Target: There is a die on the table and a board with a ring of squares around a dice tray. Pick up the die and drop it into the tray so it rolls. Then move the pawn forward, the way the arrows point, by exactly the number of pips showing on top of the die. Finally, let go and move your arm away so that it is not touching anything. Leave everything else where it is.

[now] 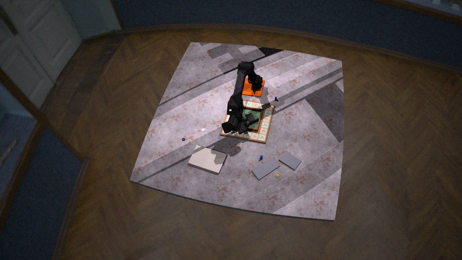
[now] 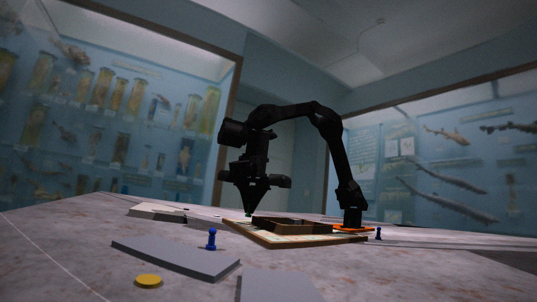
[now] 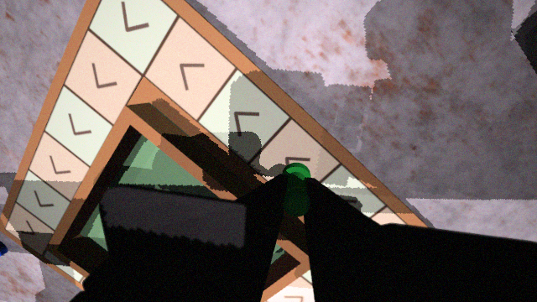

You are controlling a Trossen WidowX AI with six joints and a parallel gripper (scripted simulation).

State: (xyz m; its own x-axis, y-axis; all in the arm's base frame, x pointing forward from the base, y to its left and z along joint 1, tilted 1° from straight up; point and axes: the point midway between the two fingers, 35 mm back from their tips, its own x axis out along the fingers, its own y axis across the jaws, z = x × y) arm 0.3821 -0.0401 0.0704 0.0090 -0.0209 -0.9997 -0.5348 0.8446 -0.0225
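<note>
The white die is 130 mm behind my gripper tip, 30 mm to the left of it and 20 mm below it. The rest, counted from my gripper tip: beige slab (200 mm ahead, 160 mm to the right, 40 mm below); then white disc (230 mm to the right, 40 mm below); then green pawn (10 mm above).
</note>
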